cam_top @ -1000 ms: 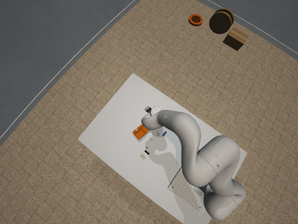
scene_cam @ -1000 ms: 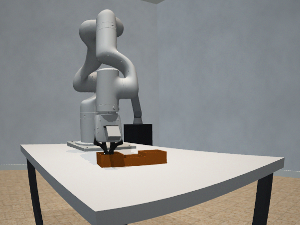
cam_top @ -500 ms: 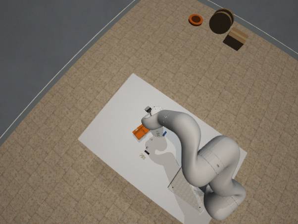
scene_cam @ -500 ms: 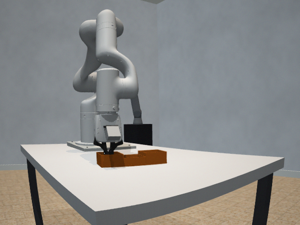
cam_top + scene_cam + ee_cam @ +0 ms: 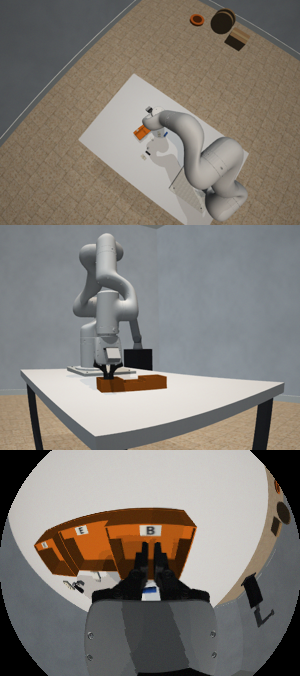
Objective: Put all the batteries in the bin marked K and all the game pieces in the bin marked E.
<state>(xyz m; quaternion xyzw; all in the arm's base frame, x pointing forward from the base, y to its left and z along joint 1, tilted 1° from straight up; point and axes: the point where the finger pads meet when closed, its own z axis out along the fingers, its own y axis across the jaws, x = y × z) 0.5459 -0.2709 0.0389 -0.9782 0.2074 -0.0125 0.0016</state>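
Right now my hand is 8 cm to the right of the bin, 4 cm short of it and 2 cm above it. From my hand the other things lie so: blue battery 13 cm behind, 6 cm to the left, 4 cm below; then black battery 27 cm to the left, 6 cm behind, 4 cm below.
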